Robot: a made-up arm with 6 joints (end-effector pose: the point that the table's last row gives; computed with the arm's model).
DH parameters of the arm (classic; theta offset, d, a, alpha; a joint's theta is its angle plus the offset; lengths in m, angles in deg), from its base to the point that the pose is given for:
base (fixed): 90 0.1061 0 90
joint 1: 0 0.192 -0.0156 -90
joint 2: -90 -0.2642 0.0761 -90
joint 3: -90 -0.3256 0.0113 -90
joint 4: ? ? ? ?
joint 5: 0 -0.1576 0.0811 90
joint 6: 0 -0.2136 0.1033 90
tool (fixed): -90 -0.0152 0 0
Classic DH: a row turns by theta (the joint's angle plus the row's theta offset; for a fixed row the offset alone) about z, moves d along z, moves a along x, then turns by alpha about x.
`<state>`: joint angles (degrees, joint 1 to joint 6).
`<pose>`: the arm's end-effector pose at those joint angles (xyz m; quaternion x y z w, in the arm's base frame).
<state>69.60 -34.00 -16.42 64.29 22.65 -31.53</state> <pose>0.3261 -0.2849 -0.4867 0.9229 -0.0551 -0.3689 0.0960</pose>
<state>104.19 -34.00 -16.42 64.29 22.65 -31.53</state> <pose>0.3261 0.1020 -0.5437 -0.9097 -0.0571 0.3686 0.1827</pose>
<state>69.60 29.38 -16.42 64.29 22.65 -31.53</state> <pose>0.8237 -0.1201 -0.0436 0.9770 0.0748 0.1581 0.1221</pose>
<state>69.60 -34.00 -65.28 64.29 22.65 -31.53</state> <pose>0.0121 -0.3841 -0.2239 0.8444 -0.4435 -0.2437 0.1757</pose>
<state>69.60 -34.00 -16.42 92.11 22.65 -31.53</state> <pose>0.3044 -0.2366 -0.5834 -0.9489 0.0831 0.2777 0.1251</pose>
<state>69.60 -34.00 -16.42 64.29 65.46 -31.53</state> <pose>0.3074 -0.1496 -0.6363 -0.8059 -0.2175 0.5494 0.0359</pose>
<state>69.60 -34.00 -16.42 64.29 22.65 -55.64</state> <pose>0.2961 -0.2881 -0.5182 -0.9226 0.1309 0.3492 0.0989</pose>
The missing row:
joint 4: -90 0.203 0.033 90
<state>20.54 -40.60 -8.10 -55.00 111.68 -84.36</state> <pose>0.2320 -0.3637 0.0675 -0.0633 -0.7287 -0.5674 0.3782</pose>
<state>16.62 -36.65 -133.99 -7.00 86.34 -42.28</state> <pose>-0.3821 -0.1185 -0.0951 -0.3845 0.9048 0.1730 0.0600</pose>
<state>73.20 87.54 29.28 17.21 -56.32 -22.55</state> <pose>0.2893 0.1983 0.4023 0.2952 -0.1312 0.9311 0.1696</pose>
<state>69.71 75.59 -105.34 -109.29 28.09 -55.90</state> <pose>0.3334 -0.1929 0.2076 0.5437 -0.6139 -0.5299 0.2162</pose>
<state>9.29 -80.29 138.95 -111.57 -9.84 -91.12</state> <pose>-0.0122 0.3850 -0.1829 0.5745 0.7760 0.0141 0.2599</pose>
